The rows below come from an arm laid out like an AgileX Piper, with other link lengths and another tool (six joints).
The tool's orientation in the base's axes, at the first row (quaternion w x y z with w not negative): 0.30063 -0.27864 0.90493 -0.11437
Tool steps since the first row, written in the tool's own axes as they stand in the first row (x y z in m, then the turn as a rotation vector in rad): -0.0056 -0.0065 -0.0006 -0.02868 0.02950 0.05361; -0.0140 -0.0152 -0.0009 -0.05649 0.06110 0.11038; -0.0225 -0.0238 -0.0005 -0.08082 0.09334 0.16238; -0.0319 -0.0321 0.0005 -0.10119 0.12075 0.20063; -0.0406 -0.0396 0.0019 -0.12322 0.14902 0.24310; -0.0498 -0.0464 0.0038 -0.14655 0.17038 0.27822; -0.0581 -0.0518 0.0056 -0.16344 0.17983 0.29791; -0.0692 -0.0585 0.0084 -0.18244 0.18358 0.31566; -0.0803 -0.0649 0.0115 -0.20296 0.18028 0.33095; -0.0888 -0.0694 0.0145 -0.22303 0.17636 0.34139; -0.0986 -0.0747 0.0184 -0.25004 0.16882 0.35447; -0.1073 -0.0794 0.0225 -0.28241 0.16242 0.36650
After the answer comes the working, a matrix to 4 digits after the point.
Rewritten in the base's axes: 0.0062 -0.0021 0.0056 0.03878 0.03847 -0.03979; 0.0154 -0.0044 0.0131 0.07799 0.07803 -0.08329; 0.0250 -0.0066 0.0201 0.11171 0.11631 -0.12492; 0.0355 -0.0080 0.0269 0.13655 0.14891 -0.15573; 0.0454 -0.0092 0.0328 0.16467 0.18300 -0.18942; 0.0556 -0.0096 0.0383 0.19221 0.21247 -0.21407; 0.0645 -0.0093 0.0429 0.21128 0.22911 -0.22511; 0.0765 -0.0086 0.0485 0.23305 0.24237 -0.23146; 0.0886 -0.0076 0.0538 0.25740 0.25082 -0.23250; 0.0980 -0.0065 0.0571 0.27878 0.25870 -0.22967; 0.1092 -0.0054 0.0607 0.30795 0.26749 -0.22424; 0.1195 -0.0044 0.0634 0.33954 0.28033 -0.21584
The tool's axes in the first row as the columns of a matrix, in the base's axes (rounded; the answer above uses it unrounded):
-0.6640 -0.4355 0.6078
-0.5731 0.8186 -0.0395
-0.4804 -0.3745 -0.7931

